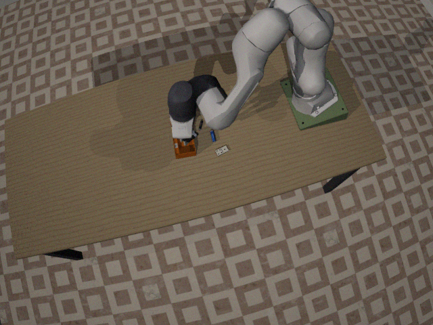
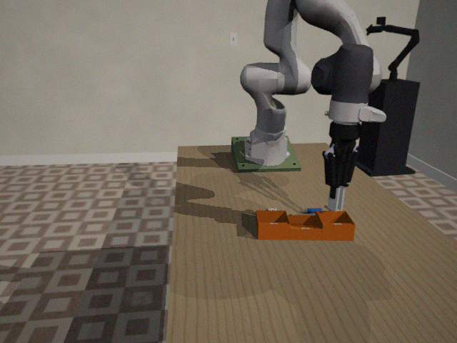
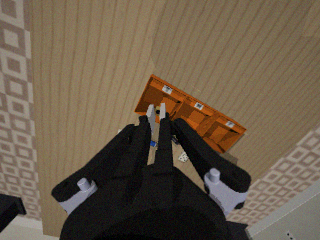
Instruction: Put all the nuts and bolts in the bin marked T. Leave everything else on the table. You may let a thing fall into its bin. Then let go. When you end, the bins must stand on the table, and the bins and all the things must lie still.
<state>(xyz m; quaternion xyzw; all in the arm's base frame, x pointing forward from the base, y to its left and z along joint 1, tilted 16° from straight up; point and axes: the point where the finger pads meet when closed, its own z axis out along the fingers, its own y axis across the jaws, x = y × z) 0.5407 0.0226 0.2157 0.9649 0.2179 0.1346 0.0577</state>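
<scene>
The brass nut is 30 mm below my hand. The rest, counted from my hand: orange bin 10 mm behind, 80 mm to the right, 80 mm below; blue cylinder 120 mm behind, 10 mm to the right, 90 mm below; dark rod-like piece 90 mm behind, 70 mm to the right, 100 mm below.
</scene>
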